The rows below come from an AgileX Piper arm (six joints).
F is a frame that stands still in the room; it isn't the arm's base.
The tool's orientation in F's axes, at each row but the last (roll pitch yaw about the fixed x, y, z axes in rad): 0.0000, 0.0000, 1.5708; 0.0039, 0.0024, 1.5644; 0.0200, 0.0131, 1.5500; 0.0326, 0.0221, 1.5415; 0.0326, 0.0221, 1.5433; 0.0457, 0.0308, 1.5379; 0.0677, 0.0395, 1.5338; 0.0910, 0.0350, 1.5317
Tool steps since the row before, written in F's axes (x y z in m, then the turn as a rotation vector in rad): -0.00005, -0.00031, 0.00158, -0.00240, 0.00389, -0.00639; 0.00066, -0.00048, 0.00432, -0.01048, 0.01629, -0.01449; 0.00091, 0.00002, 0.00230, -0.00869, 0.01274, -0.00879; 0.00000, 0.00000, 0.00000, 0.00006, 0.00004, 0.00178; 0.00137, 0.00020, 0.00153, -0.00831, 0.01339, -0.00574; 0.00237, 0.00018, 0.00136, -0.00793, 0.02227, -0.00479; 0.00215, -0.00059, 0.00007, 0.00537, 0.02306, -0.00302; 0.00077, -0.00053, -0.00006, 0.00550, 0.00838, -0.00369
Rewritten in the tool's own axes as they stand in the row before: -0.00031, 0.00005, 0.00158, 0.00389, 0.00240, -0.00639; -0.00049, -0.00065, 0.00432, 0.01626, 0.01053, -0.01449; 0.00001, -0.00086, 0.00232, 0.01267, 0.00878, -0.00880; 0.00000, 0.00000, 0.00000, 0.00000, 0.00000, 0.00178; 0.00020, -0.00131, 0.00158, 0.01328, 0.00849, -0.00573; 0.00022, -0.00230, 0.00147, 0.02213, 0.00846, -0.00450; -0.00051, -0.00216, 0.00020, 0.02334, -0.00465, -0.00179; -0.00050, -0.00079, -0.00001, 0.00871, -0.00545, -0.00290
